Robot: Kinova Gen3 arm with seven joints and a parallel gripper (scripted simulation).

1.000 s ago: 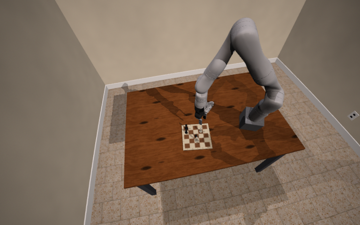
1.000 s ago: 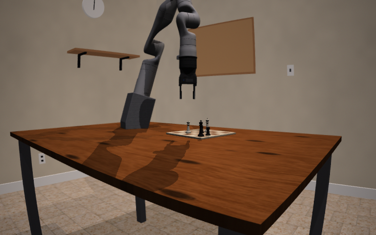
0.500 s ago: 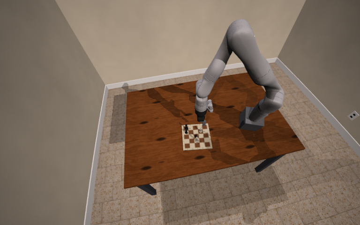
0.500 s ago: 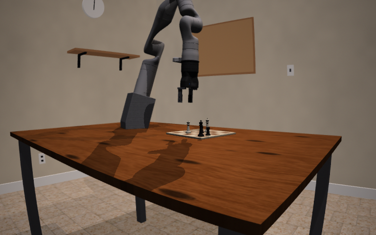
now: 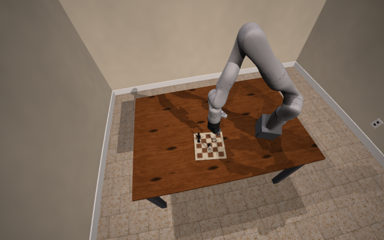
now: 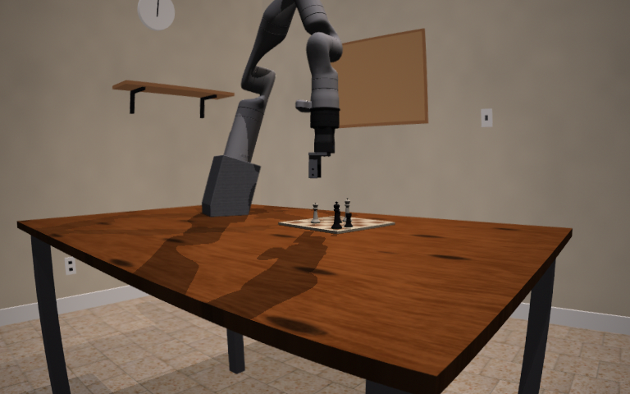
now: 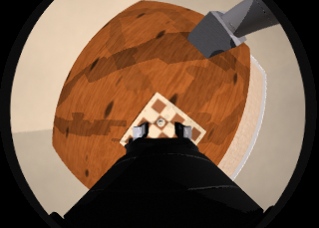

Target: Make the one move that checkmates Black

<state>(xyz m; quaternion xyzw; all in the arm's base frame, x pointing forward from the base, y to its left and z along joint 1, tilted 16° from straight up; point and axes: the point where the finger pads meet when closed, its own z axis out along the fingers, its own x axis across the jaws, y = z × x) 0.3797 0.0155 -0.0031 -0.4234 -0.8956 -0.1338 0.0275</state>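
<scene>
The small white piece lies 110 mm below my hand. Round my hand: tall black piece (120 mm ahead, 30 mm to the right, 100 mm below); tall white piece (40 mm ahead, 80 mm to the left, 100 mm below); chessboard (40 mm ahead, 40 mm to the left, 140 mm below).
</scene>
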